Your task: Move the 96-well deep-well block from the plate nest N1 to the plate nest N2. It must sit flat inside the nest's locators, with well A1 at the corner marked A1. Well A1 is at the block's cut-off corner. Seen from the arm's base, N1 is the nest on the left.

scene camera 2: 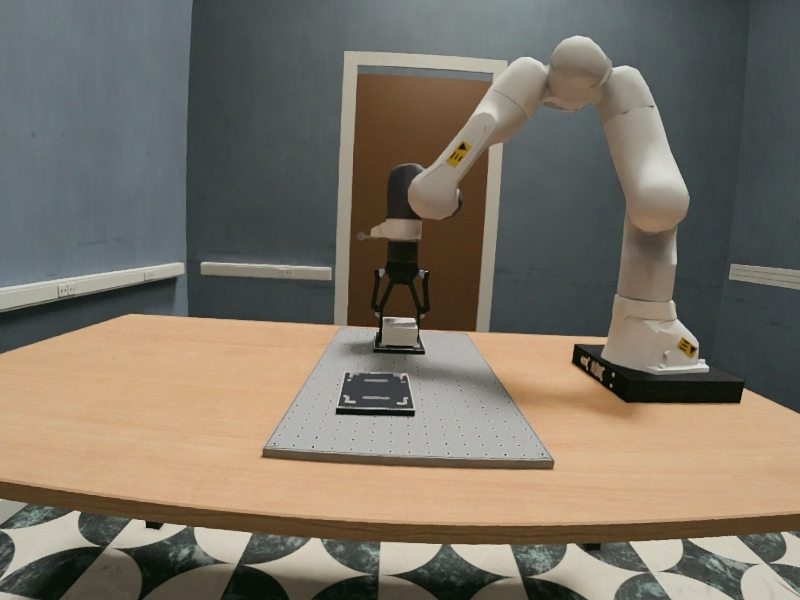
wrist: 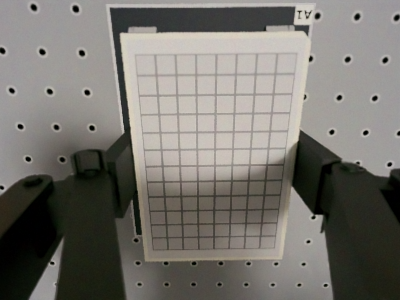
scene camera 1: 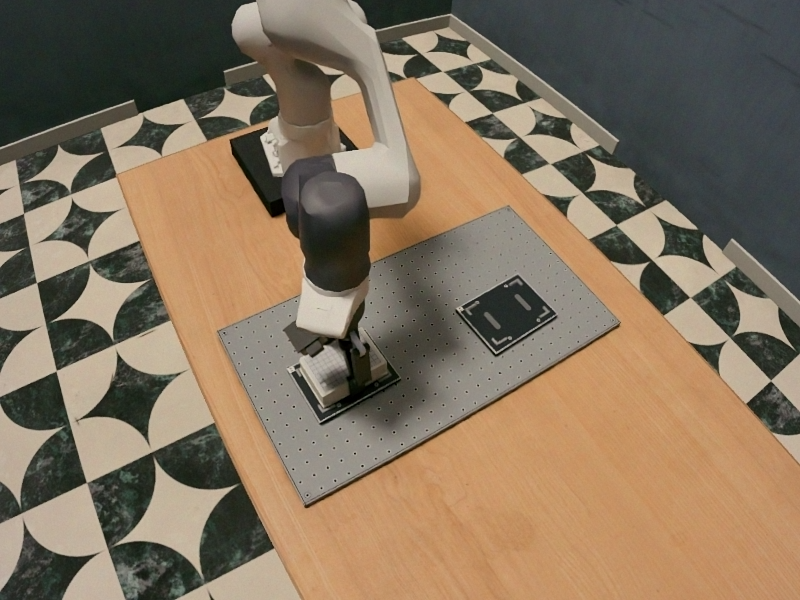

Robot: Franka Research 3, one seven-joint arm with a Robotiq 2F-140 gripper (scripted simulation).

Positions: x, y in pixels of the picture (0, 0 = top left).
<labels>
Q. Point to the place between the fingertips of my gripper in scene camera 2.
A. At 398, 338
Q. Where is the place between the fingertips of my gripper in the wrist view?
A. At 210, 141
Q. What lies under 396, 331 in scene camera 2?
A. A white 96-well deep-well block.
</labels>
